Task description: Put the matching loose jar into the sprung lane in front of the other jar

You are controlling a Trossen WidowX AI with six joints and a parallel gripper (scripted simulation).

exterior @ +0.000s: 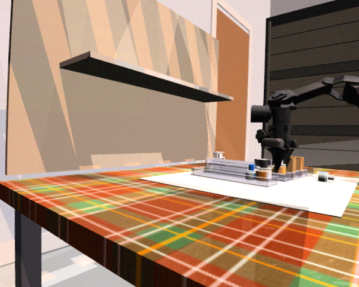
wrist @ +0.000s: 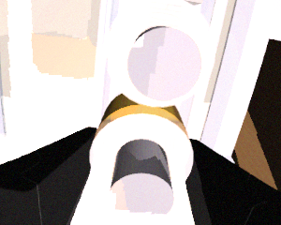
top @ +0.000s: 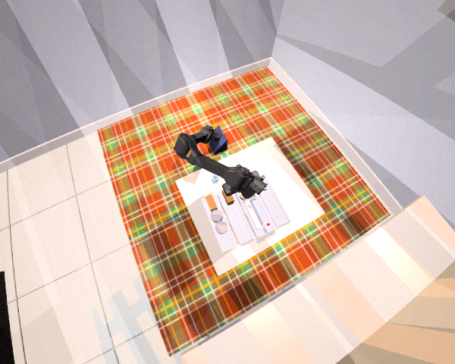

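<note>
The small loose jar lies 140 mm behind my gripper tip, 80 mm to the right of it and 20 mm below it. Also, from my gripper tip: lane rack (140 mm ahead, 20 mm below).
</note>
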